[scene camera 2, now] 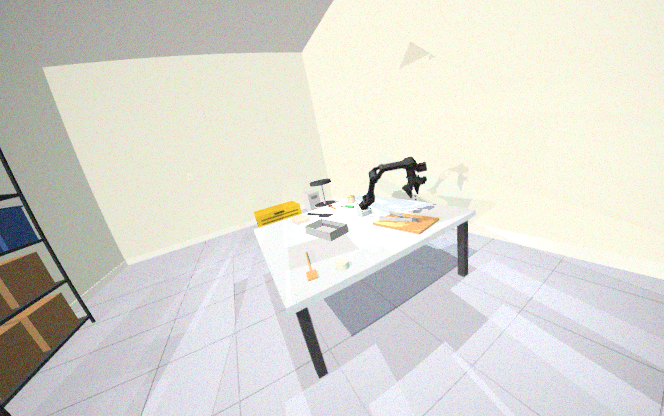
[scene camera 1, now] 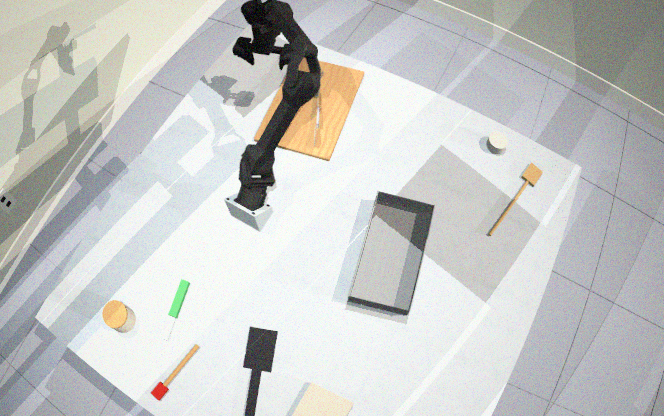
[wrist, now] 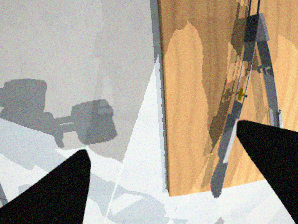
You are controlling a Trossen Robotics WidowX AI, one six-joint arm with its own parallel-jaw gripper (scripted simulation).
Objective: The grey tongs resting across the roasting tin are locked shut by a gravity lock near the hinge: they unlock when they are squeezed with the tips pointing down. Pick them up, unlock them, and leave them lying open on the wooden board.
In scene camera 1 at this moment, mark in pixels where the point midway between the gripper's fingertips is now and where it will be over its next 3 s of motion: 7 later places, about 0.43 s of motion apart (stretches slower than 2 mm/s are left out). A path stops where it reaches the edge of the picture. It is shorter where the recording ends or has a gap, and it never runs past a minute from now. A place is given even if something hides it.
My gripper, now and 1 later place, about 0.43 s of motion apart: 267, 66; 264, 57
